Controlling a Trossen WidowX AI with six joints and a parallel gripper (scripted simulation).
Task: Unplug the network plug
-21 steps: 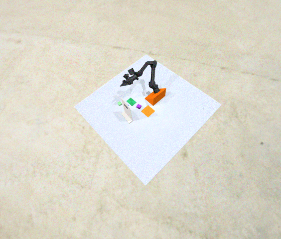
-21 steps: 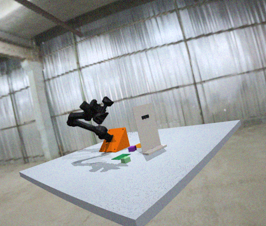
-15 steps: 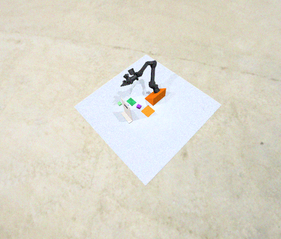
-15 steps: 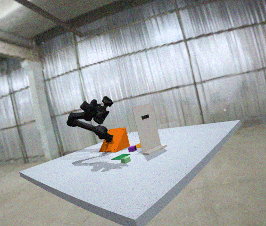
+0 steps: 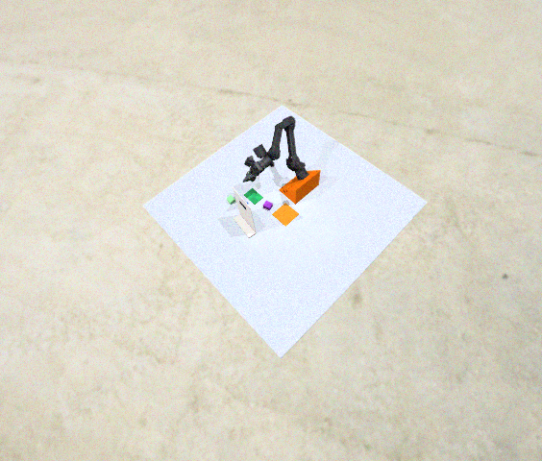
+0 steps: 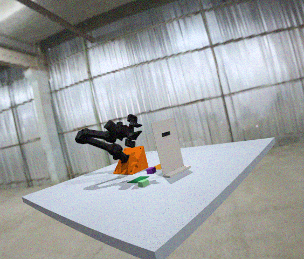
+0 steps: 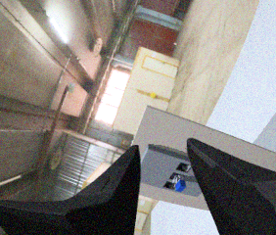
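My gripper tip is 7 cm short of the blue network plug, 8 cm to the right of it and 6 cm above it. Also, from my gripper tip: socket panel 9 cm ahead, 8 cm to the left, 15 cm below; then flat green square 8 cm behind, 4 cm to the right, 28 cm below; then orange square 12 cm behind, 20 cm to the left, 28 cm below.
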